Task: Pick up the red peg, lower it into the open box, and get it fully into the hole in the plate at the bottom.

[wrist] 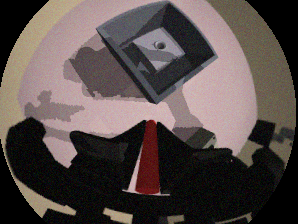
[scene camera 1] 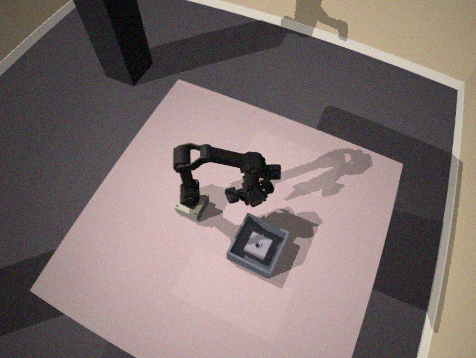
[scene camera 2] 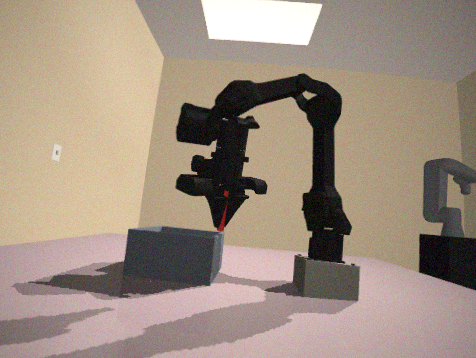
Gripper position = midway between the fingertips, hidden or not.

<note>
In view: my gripper [scene camera 2: 219, 227], a grey box [scene camera 2: 191, 256] and a red peg [wrist: 148, 178].
The grey box is seen too in scene camera 1 [scene camera 1: 251, 223]. My gripper shows as well in the wrist view [wrist: 151, 124] and in scene camera 1 [scene camera 1: 247, 204].
</note>
